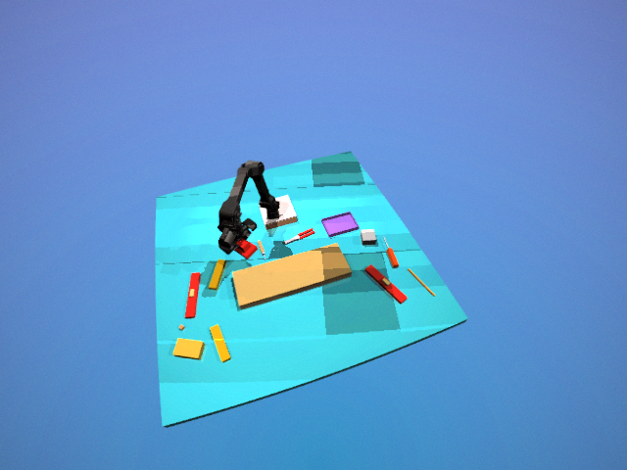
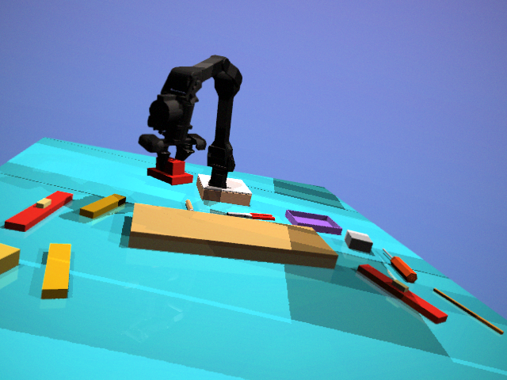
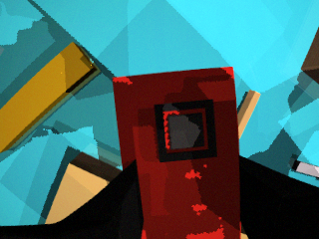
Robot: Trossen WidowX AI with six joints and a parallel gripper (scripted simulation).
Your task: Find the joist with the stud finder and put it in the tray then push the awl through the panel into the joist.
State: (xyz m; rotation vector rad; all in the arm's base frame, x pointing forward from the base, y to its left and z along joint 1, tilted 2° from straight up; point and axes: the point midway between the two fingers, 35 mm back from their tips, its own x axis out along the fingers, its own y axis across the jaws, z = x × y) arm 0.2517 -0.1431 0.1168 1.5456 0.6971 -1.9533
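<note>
My gripper tip is 3 cm past the awl, 8 cm to the right of it and 12 cm above it. The rest, counted from my gripper tip: grey block: 4 cm behind, 62 cm to the left, 11 cm below; stud finder: 1 cm to the right, 2 cm above; purple tray: 15 cm behind, 50 cm to the left, 11 cm below.
</note>
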